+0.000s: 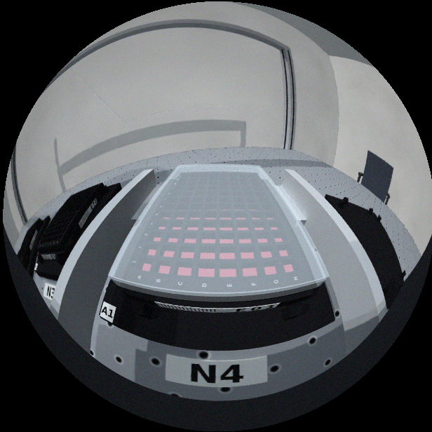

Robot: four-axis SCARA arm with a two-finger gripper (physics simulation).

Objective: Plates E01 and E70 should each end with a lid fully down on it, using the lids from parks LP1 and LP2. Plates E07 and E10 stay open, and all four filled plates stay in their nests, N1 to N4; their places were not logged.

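Observation:
My gripper point(218, 176) is shut on a clear lid point(220, 192), one finger along each long side. The lid lies level over the filled plate point(210, 307) at nest N4, lined up with it. Pink wells show through the lid. The lid's front edge is very close above the plate's front label. Whether it is fully down cannot be told. The label is partly cut off and looks like E01, but its last character is unsure. The black nest point(215, 330) carries an A1 tag at its left, above the N4 label point(216, 372).
At the left, a dark plate point(70, 225) stands at nest N3, its label point(50, 291) partly hidden by the left finger. Another dark holder stands farther left. At the right, a black park point(367, 240) with small corner posts shows past the right finger. A chair point(377, 175) stands beyond the table.

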